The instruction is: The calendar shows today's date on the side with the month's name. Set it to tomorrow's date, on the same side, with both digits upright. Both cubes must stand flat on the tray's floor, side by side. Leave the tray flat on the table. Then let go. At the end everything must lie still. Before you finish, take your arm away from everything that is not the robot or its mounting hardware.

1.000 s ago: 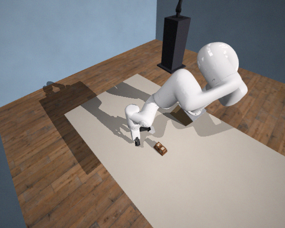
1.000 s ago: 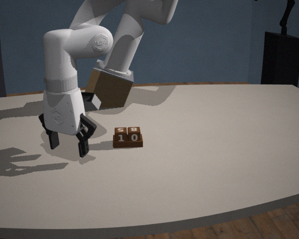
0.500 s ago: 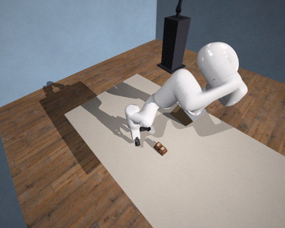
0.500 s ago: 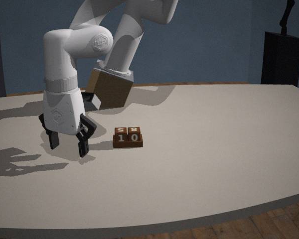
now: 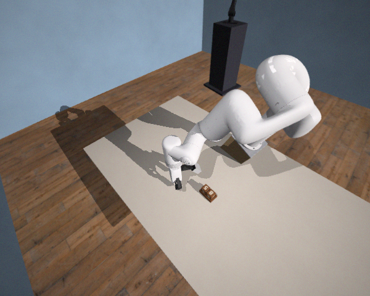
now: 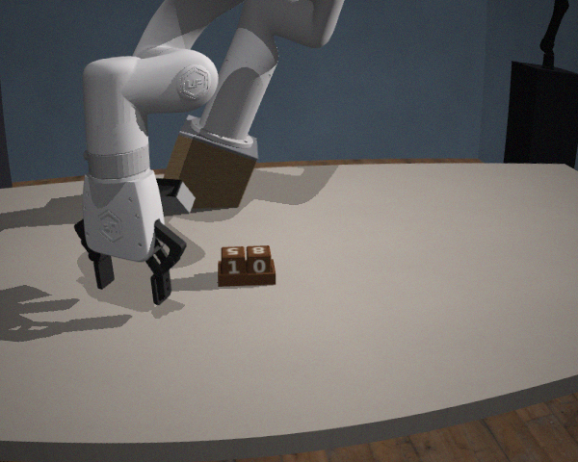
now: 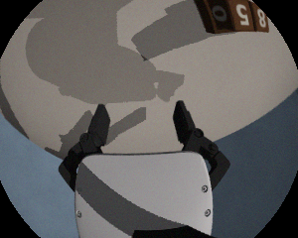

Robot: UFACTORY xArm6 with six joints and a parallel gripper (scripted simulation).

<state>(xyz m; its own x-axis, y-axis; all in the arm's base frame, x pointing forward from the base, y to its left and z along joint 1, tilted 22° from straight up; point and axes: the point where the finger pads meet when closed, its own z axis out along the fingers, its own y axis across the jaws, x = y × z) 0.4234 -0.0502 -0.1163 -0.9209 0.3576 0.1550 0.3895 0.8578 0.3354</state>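
Now: hand 8 cm past the brown digit cube, 13 cm to the right of it and 1 cm above it. Round my hand: brown cube: 8 cm behind, 16 cm to the left, 1 cm below; brown calendar tray: 8 cm behind, 14 cm to the left, 2 cm below.
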